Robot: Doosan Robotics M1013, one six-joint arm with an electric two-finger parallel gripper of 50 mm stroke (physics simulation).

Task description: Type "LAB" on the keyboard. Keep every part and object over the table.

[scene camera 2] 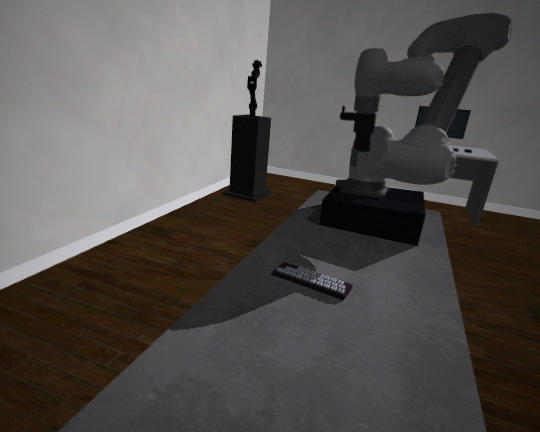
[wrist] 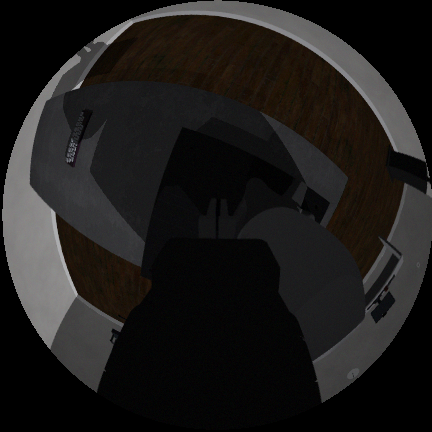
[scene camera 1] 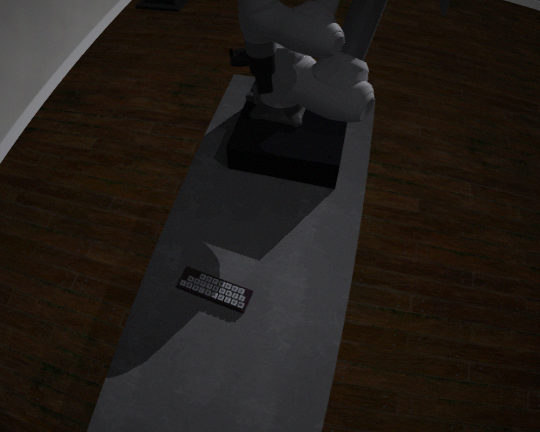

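Pixels of known places: gripper, between the fingertips: (scene camera 2: pixel 353 166) (wrist: pixel 218 208) (scene camera 1: pixel 257 102); arm's base, origin of its link: (scene camera 2: pixel 365 190) (wrist: pixel 265 233) (scene camera 1: pixel 281 106).
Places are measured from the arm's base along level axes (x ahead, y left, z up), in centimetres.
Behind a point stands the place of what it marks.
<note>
The keyboard (scene camera 1: pixel 215 290) @[x 68.4, y 1.2, z -9.1 cm] (scene camera 2: pixel 314 281) @[x 70.0, y 2.0, z -9.1 cm] (wrist: pixel 77 140) @[x 65.4, y 1.2, z -9.6 cm] is a dark, slim bar with rows of pale keys. It lies flat on the grey table (scene camera 1: pixel 280 360) @[x 81.9, y 24.7, z -10.8 cm] (scene camera 2: pixel 310 370) @[x 98.8, y 11.3, z -10.8 cm] (wrist: pixel 50 170) @[x 89.6, y 20.0, z -10.8 cm]. In the scene views its left part is in shadow and its right part is lit; the letters are too small to read. My gripper (scene camera 1: pixel 266 92) (scene camera 2: pixel 362 149) (wrist: pixel 218 208) @[x 13.6, y -4.2, z 12.4 cm] is shut and empty, its fingers together. It points down, high above the black base block, well behind the keyboard in the scene views and far from it.
The black base block (scene camera 1: pixel 285 167) @[x 23.1, y 8.2, z -4.5 cm] (scene camera 2: pixel 370 227) @[x 23.1, y 7.9, z -7.5 cm] under the arm stands at the table's far end. The table's long edges drop to the wooden floor (scene camera 1: pixel 425 250) (scene camera 2: pixel 150 280). A dark pedestal (scene camera 2: pixel 250 155) with a small arm stands on the floor beyond the table.
</note>
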